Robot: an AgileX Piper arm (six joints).
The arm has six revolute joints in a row. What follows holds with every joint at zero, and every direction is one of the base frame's. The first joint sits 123.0 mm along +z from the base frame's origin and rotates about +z. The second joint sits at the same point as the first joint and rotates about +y. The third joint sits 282.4 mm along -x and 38.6 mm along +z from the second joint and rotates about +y. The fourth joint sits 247.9 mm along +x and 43.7 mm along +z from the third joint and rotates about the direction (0.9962, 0, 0.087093). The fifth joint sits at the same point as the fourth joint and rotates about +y. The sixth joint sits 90.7 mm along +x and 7.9 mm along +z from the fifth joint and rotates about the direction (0.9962, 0, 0.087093). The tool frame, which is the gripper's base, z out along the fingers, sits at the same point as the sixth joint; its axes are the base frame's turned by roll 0.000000, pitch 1.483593 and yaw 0.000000 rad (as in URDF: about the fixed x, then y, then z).
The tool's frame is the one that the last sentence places.
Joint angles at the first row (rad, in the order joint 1, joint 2, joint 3, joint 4, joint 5, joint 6):
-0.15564, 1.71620, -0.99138, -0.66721, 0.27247, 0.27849
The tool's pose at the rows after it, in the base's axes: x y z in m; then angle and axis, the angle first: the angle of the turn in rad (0 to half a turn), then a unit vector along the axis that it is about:
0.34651 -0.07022 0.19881 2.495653 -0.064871 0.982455 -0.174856
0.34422 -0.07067 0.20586 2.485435 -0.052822 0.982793 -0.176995
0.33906 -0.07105 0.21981 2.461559 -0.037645 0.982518 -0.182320
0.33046 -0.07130 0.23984 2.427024 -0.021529 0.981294 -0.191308
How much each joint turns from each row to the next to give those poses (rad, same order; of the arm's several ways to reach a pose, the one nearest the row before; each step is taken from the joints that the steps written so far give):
0.00001, -0.00027, -0.00583, 0.00111, 0.00931, 0.01597
0.00001, -0.02035, -0.00194, 0.00141, 0.01544, 0.01652
-0.00001, -0.04216, -0.00079, 0.00181, 0.02269, 0.01783
-0.00002, -0.06217, -0.00060, 0.00320, 0.03124, 0.01285

